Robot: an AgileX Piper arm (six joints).
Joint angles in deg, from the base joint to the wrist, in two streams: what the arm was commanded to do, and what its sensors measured. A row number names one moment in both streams.
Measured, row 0: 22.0, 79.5, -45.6, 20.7, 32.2, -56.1
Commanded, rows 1 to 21: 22.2, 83.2, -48.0, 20.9, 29.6, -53.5; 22.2, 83.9, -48.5, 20.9, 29.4, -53.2; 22.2, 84.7, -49.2, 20.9, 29.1, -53.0; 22.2, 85.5, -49.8, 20.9, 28.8, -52.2; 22.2, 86.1, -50.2, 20.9, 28.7, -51.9; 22.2, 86.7, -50.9, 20.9, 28.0, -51.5; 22.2, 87.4, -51.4, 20.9, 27.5, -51.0; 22.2, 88.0, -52.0, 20.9, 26.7, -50.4; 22.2, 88.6, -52.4, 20.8, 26.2, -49.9; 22.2, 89.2, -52.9, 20.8, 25.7, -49.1; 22.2, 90.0, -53.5, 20.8, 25.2, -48.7; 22.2, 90.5, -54.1, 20.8, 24.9, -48.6; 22.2, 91.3, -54.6, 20.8, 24.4, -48.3; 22.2, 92.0, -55.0, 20.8, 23.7, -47.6; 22.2, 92.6, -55.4, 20.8, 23.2, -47.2; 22.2, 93.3, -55.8, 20.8, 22.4, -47.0; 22.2, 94.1, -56.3, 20.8, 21.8, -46.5; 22.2, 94.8, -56.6, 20.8, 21.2, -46.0; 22.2, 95.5, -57.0, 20.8, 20.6, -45.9; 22.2, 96.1, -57.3, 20.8, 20.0, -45.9; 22.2, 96.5, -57.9, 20.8, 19.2, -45.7
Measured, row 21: 22.0, 94.6, -56.2, 20.7, 22.1, -46.8
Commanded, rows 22 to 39: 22.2, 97.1, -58.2, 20.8, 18.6, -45.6; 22.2, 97.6, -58.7, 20.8, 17.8, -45.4; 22.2, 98.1, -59.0, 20.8, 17.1, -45.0; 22.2, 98.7, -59.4, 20.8, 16.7, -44.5; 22.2, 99.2, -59.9, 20.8, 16.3, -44.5; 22.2, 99.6, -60.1, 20.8, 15.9, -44.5; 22.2, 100.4, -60.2, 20.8, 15.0, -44.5; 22.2, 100.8, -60.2, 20.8, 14.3, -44.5; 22.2, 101.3, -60.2, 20.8, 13.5, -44.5; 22.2, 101.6, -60.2, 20.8, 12.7, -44.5; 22.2, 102.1, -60.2, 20.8, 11.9, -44.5; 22.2, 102.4, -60.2, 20.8, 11.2, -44.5; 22.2, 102.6, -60.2, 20.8, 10.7, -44.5; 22.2, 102.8, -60.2, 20.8, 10.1, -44.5; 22.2, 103.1, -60.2, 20.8, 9.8, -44.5; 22.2, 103.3, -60.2, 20.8, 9.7, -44.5; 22.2, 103.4, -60.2, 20.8, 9.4, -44.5; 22.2, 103.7, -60.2, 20.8, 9.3, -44.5
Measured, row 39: 22.2, 103.1, -59.9, 20.7, 11.0, -44.9
